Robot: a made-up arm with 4 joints.
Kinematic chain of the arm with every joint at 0, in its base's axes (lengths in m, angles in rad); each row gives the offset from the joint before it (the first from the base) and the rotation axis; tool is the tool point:
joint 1: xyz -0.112 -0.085 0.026 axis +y
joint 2: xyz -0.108 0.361 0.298 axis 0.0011 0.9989 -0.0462
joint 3: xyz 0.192 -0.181 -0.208 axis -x
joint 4: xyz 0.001 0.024 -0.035 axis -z
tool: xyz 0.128 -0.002 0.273
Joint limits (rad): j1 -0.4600..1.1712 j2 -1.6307..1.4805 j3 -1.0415..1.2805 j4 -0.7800..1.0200
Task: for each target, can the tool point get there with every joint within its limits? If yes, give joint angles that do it. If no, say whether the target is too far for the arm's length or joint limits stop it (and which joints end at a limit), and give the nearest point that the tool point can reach.
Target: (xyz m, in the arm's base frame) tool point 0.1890 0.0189 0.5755
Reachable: yes | joints 0.5808 -1.3888 -0.4074 0.1441
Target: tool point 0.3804 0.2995 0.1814
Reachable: yes | joints 0.9618 -0.8378 0.8001 -0.0710
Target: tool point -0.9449 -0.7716 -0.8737
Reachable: no: too far | nearest point -0.3700 -0.1577 -0.0531 | short by 1.175 m
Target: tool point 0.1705 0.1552 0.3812
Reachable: yes | joints 0.3060 -0.3378 0.4513 0.6344
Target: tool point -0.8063 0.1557 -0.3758
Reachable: no: joint limits stop it (at a limit: joint 1, joint 2, joint 3, joint 4) | nearest point -0.3979 0.3529 -0.1291 | short by 0.516 m
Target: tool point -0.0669 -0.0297 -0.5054
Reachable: no: joint limits stop it (at a limit: joint 1, joint 3) | nearest point 0.0505 -0.1145 -0.0761 | short by 0.453 m
